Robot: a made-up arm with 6 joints. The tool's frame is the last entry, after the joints.
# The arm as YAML. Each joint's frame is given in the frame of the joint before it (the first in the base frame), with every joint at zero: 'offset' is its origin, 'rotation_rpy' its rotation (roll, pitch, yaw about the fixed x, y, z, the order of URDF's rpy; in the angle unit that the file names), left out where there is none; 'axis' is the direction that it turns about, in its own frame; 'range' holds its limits. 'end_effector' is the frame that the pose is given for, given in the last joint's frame.
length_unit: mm
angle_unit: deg
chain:
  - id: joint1
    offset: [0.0, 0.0, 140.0]
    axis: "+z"
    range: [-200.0, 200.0]
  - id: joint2
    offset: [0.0, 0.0, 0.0]
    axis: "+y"
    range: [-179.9, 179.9]
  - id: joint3
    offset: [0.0, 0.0, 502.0]
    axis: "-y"
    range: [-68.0, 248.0]
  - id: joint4
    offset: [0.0, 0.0, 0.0]
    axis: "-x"
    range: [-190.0, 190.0]
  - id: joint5
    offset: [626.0, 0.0, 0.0]
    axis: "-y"
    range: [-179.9, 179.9]
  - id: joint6
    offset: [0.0, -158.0, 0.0]
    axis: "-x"
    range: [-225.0, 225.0]
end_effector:
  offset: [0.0, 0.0, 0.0]
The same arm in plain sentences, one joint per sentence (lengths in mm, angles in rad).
The arm has six revolute joints in a row. What follows holds with every joint at zero, and every direction is one of the base frame's. Joint 1 is mounted 140 mm along +z from the base frame's origin and turns about +z, from -3.4907 to 3.4907 rad. Joint 2 is mounted at the same point as joint 1 and turns about +y, from -3.1398 to 3.1398 rad. Joint 3 is mounted 502 mm along +z from joint 2 and turns about -y, from -1.1868 to 4.3284 rad. Joint 4 is mounted at the same point as joint 3 and turns about -x, from -3.3161 to 3.3161 rad. Joint 5 is mounted 626 mm along +x from joint 4 and turns about -y, from -3.1398 to 3.1398 rad. Joint 6 is mounted 158 mm along -y from joint 5 and turns about -x, from -3.927 to 3.927 rad. The tool frame, which is the frame that the pose is given for, is mounted at the same point as joint 6; its axes are parallel to the base frame's.
